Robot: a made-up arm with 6 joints. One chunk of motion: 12 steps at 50 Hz.
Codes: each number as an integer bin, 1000 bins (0 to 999) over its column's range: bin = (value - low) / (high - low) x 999, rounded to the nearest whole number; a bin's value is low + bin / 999 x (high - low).
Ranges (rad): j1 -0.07..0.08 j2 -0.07..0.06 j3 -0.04..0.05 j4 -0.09..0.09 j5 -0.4..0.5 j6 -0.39..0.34
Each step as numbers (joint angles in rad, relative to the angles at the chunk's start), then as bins.
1 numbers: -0.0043 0.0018 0.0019 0.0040 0.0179 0.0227
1 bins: 438 552 465 522 464 565
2 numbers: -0.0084 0.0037 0.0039 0.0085 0.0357 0.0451
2 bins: 410 566 487 547 484 595
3 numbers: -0.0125 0.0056 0.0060 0.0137 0.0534 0.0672
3 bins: 383 581 511 576 503 626
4 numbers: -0.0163 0.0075 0.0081 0.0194 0.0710 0.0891
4 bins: 358 596 534 607 523 656
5 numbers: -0.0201 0.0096 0.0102 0.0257 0.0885 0.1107
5 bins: 332 612 557 642 542 685
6 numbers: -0.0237 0.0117 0.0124 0.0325 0.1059 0.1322
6 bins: 308 628 582 680 562 715
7 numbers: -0.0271 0.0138 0.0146 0.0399 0.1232 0.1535
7 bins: 286 644 606 721 581 744
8 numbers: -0.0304 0.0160 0.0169 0.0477 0.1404 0.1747
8 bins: 264 661 632 764 600 773
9 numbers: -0.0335 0.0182 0.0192 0.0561 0.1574 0.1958
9 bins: 243 678 657 811 619 802
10 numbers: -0.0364 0.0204 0.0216 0.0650 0.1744 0.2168
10 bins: 224 695 684 860 638 830
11 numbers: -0.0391 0.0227 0.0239 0.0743 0.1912 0.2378
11 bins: 206 712 709 912 656 859
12 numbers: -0.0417 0.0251 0.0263 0.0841 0.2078 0.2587
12 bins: 188 731 736 966 675 888
